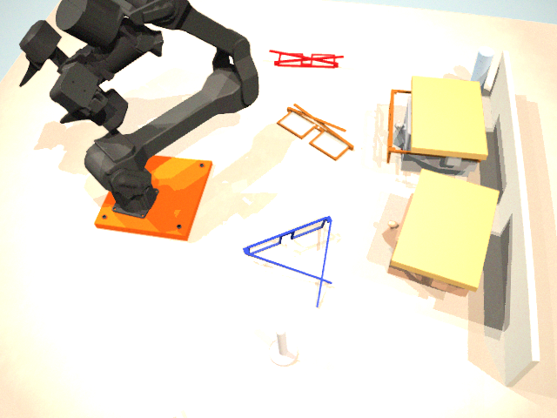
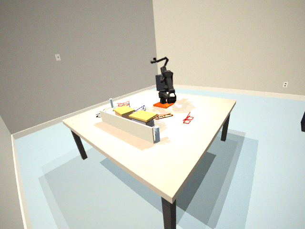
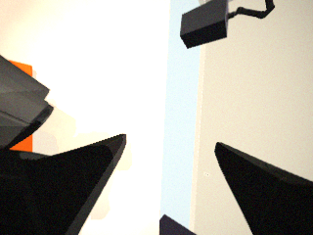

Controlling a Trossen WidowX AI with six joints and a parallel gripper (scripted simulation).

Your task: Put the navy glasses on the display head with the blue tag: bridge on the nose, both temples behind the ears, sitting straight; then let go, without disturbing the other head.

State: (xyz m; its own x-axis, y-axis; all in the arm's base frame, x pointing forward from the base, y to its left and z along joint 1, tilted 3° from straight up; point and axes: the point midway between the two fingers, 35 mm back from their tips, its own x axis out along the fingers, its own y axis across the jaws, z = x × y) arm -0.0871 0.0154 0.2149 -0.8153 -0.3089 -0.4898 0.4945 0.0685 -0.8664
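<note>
The white post lies 44 cm ahead of my gripper tip, 20 cm to the right of it and 18 cm below it. Round my gripper tip: display head: 60 cm ahead, 1 cm to the left, 15 cm below; white wall panel: 73 cm ahead, 13 cm to the left, 15 cm below.
</note>
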